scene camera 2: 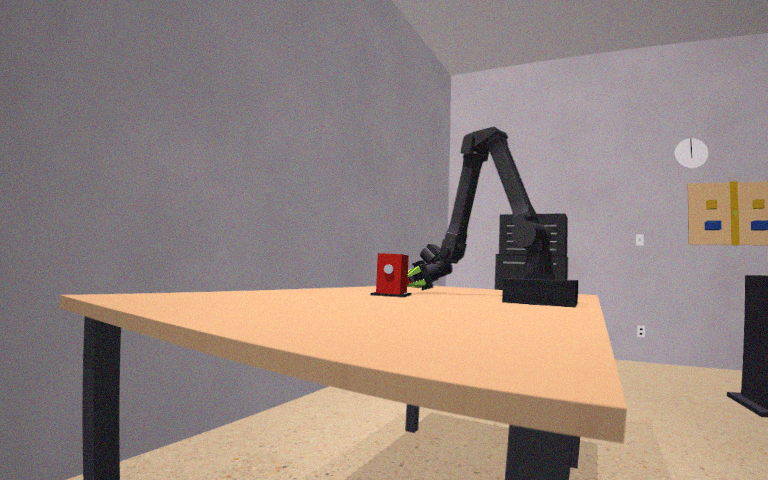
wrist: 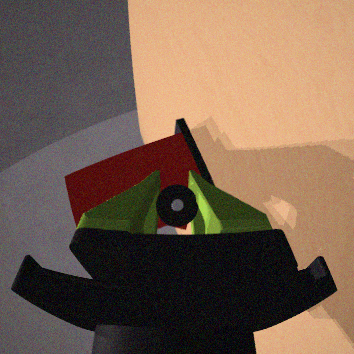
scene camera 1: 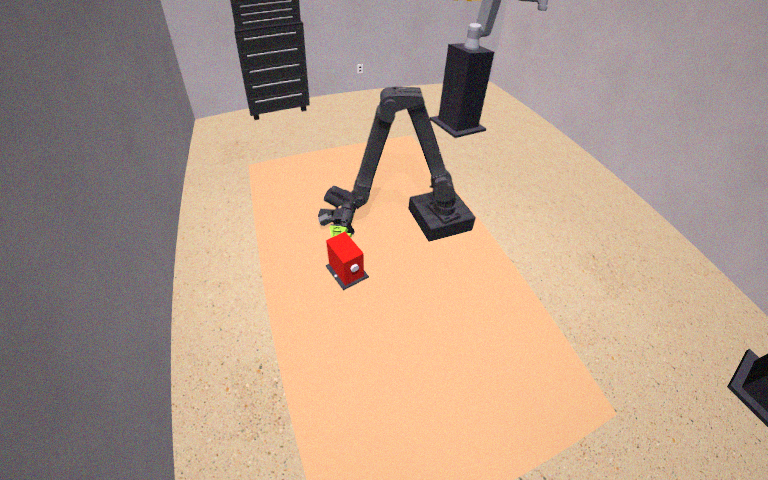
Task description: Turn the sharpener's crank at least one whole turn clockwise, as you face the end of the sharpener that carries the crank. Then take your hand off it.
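Pixels of known places: gripper, fingertip midpoint: (wrist: 174,177); arm's base at its link origin: (scene camera 2: 538,279) (scene camera 1: 443,211).
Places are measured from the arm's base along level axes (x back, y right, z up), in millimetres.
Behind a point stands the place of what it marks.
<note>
The red sharpener (scene camera 1: 343,254) {x -456, y -63, z 58 mm} (scene camera 2: 390,284) {x -427, y -92, z -34 mm} (wrist: 125,167) {x -467, y 20, z -3 mm} stands upright on its dark base plate (scene camera 1: 346,286) {x -470, y -101, z -62 mm} (wrist: 194,150) {x -460, y 21, z -66 mm}. A light round disc (scene camera 1: 354,268) {x -437, y -100, z 16 mm} (scene camera 2: 388,268) {x -433, y -100, z 13 mm} shows on the end facing away from the arm. My gripper (scene camera 1: 340,232) (scene camera 2: 409,277) {x -440, y 49, z -36 mm} (wrist: 174,177) {x -440, y 49, z -36 mm} is at the opposite end, low beside the body. Its green fingers are shut on the crank's black round knob (wrist: 167,205) {x -423, y 83, z -22 mm}, which sits between them in the wrist view. The crank's arm is mostly hidden behind the knob and the gripper. In the scene views the sharpener hides part of the fingertips.
The sharpener and the arm's black base (scene camera 1: 441,220) {x -44, y -42, z 6 mm} (scene camera 2: 539,292) {x 1, y -73, z -35 mm} stand on the tan table (scene camera 1: 430,367) {x -381, y -477, z -71 mm} (scene camera 2: 339,339) {x -254, y -795, z -70 mm}. A grey wall (scene camera 1: 84,254) (scene camera 2: 226,141) rises along one side. A drawer cabinet (scene camera 1: 274,73) and a black pedestal (scene camera 1: 467,87) stand beyond the table.
</note>
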